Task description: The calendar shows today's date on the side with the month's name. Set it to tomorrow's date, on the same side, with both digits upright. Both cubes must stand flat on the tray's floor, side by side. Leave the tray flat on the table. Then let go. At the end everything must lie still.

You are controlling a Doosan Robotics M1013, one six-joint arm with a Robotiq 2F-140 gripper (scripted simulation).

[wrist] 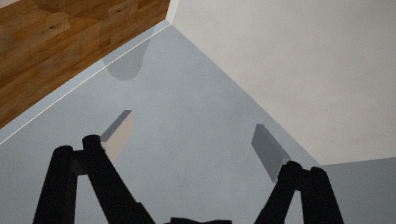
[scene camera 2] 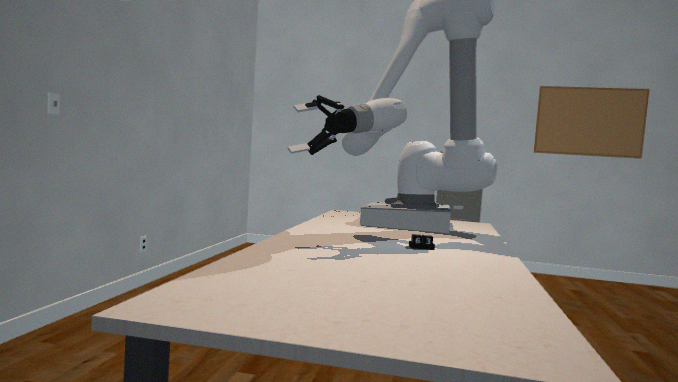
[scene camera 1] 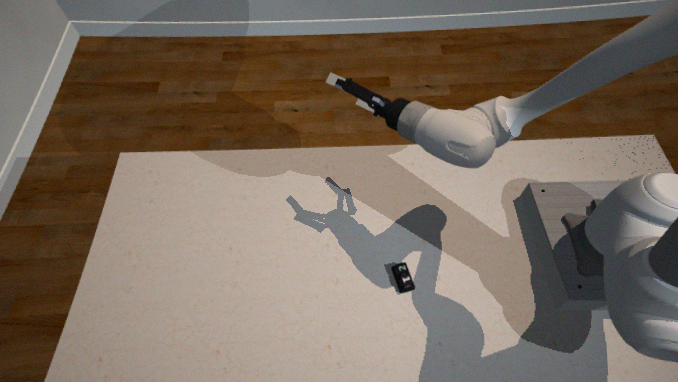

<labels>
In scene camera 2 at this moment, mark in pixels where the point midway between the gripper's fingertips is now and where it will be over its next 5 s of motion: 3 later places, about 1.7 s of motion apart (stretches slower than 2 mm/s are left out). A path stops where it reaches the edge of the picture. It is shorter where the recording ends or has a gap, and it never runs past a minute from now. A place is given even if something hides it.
The gripper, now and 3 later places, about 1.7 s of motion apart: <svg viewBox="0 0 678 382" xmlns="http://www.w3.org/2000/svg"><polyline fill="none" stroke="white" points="292,130 407,194 420,200 418,213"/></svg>
</labels>
